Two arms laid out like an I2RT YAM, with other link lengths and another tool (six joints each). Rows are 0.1 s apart.
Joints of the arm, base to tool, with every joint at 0 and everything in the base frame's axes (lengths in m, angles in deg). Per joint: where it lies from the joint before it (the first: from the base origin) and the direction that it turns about. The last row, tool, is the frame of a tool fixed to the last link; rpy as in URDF.
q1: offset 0.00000 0.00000 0.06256 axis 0 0 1
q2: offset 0.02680 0.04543 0.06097 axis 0 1 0
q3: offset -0.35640 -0.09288 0.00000 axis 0 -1 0
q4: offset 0.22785 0.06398 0.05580 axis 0 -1 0
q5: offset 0.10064 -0.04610 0.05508 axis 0 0 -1
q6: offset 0.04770 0.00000 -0.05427 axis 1 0 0
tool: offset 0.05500 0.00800 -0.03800 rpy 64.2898 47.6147 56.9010
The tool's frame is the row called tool.
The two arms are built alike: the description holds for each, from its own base.
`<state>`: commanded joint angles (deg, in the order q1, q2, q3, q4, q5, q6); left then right.
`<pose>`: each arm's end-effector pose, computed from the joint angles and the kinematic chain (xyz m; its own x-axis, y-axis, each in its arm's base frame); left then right.
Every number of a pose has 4 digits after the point.
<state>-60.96 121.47 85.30 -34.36 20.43 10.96 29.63 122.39 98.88 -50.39 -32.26 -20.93</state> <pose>0.1805 -0.4307 0.1358 0.2693 0.5917 -0.7598 0.9239 -0.3814 0.0304 0.3949 0.2477 0.1911 -0.9109 -0.0356 -0.4112 -0.2875 0.7694 0.5704</pose>
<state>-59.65 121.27 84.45 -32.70 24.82 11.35 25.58 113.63 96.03 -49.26 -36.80 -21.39</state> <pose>0.1843 -0.4310 0.1364 0.2349 0.5486 -0.8024 0.9212 -0.3890 0.0038 0.3877 0.2153 0.2479 -0.8751 0.0532 -0.4810 -0.3077 0.7060 0.6379</pose>
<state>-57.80 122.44 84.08 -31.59 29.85 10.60 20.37 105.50 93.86 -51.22 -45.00 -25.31</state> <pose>0.1909 -0.4304 0.1295 0.1618 0.5239 -0.8363 0.9239 -0.3781 -0.0581 0.3674 0.1755 0.2989 -0.8446 0.1110 -0.5238 -0.3616 0.6033 0.7108</pose>
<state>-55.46 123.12 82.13 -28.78 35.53 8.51 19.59 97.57 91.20 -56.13 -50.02 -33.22</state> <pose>0.1982 -0.4259 0.1222 0.0621 0.4910 -0.8689 0.9278 -0.3493 -0.1310 0.3229 0.1574 0.3333 -0.8038 0.0596 -0.5919 -0.4864 0.5071 0.7115</pose>
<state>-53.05 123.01 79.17 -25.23 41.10 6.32 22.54 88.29 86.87 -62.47 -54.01 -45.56</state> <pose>0.2043 -0.4178 0.1182 -0.0334 0.4474 -0.8937 0.9253 -0.3241 -0.1969 0.2573 0.1510 0.3558 -0.7164 -0.0588 -0.6952 -0.6663 0.3533 0.6567</pose>
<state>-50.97 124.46 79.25 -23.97 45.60 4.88 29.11 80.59 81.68 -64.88 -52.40 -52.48</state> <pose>0.2150 -0.4163 0.1134 -0.1116 0.4149 -0.9030 0.9164 -0.3085 -0.2550 0.2012 0.1537 0.3581 -0.6132 -0.1765 -0.7700 -0.7857 0.2368 0.5714</pose>
